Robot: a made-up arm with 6 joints.
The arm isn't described. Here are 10 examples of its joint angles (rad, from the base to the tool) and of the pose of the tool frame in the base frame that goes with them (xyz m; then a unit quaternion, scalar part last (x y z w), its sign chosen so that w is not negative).
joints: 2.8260 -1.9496 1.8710 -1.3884 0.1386 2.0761
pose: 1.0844 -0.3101 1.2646 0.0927 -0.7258 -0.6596 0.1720
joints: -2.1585 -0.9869 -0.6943 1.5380 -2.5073 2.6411
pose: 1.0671 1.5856 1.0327 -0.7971 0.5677 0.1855 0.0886
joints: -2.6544 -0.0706 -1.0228 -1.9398 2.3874 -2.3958
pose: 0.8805 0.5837 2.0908 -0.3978 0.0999 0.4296 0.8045
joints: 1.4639 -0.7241 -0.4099 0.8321 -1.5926 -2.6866
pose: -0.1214 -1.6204 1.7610 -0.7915 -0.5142 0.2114 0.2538
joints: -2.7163 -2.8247 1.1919 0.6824 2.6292 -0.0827
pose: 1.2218 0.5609 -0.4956 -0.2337 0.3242 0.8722 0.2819
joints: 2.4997 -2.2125 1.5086 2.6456 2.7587 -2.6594
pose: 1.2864 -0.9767 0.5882 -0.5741 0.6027 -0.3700 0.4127
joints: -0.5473 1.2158 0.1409 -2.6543 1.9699 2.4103
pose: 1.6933 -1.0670 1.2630 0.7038 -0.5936 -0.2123 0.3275
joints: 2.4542 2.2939 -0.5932 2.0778 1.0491 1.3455
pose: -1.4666 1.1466 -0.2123 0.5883 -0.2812 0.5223 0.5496
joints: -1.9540 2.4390 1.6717 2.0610 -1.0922 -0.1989
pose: 0.0858 0.2151 -0.8379 -0.0313 0.2743 0.2586 0.9257
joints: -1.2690 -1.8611 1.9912 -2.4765 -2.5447 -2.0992
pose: -0.2620 0.9832 1.1883 -0.6709 -0.5237 0.3956 0.3451
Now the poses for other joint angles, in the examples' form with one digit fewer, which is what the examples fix.
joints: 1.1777 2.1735 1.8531 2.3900 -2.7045 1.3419
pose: 0.109 0.163 -0.663 0.541 0.170 -0.172 0.806
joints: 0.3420 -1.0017 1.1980 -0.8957 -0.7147 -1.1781
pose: -0.762 -0.228 2.233 0.466 -0.713 -0.290 0.436
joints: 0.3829 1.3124 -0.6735 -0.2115 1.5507 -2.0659
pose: 1.663 0.655 1.689 -0.412 -0.042 -0.528 0.741
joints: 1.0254 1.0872 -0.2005 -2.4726 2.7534 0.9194
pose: 0.899 1.456 1.719 -0.820 0.018 0.524 0.228
